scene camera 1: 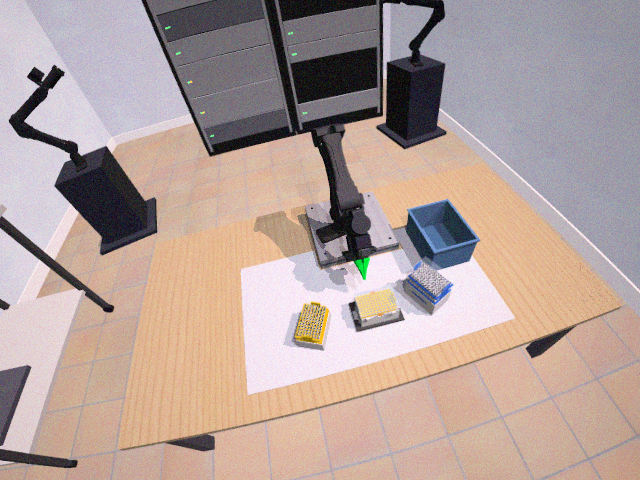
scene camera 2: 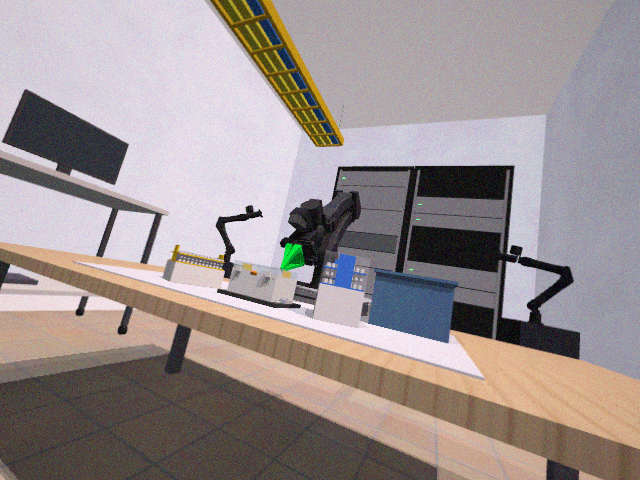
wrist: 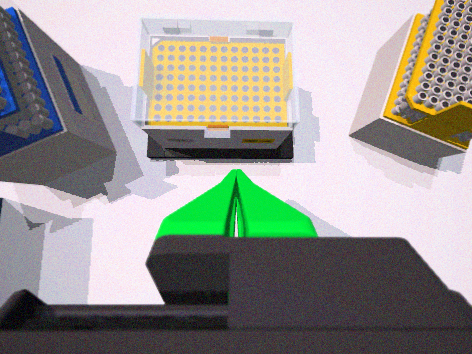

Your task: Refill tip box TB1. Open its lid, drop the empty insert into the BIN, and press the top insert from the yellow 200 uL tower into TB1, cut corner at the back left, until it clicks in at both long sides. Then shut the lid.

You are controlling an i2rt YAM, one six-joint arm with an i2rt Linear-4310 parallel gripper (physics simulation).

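Note:
Tip box TB1 [scene camera 1: 376,306] [scene camera 2: 262,283] [wrist: 218,82] stands in a dark base on the white mat. Its clear lid lies over it, shut as far as I can tell, and a yellow insert with empty holes shows through. The yellow tower [scene camera 1: 312,324] [scene camera 2: 194,268] [wrist: 440,65] stands at the left in the first scene view, with a tip-filled insert on top. The blue BIN [scene camera 1: 443,235] [scene camera 2: 412,305] is at the back right. My gripper [scene camera 1: 364,277] [scene camera 2: 285,268] [wrist: 236,177] is shut and empty, its green fingertips above the mat on the robot's side of TB1, apart from it.
A blue tip tower [scene camera 1: 429,286] [scene camera 2: 338,291] [wrist: 45,105] stands between TB1 and the BIN. The white mat [scene camera 1: 273,361] lies on the wooden table [scene camera 1: 180,330]. The arm's grey base plate [scene camera 1: 382,206] is behind the mat. Two other arms stand on pedestals away from the table.

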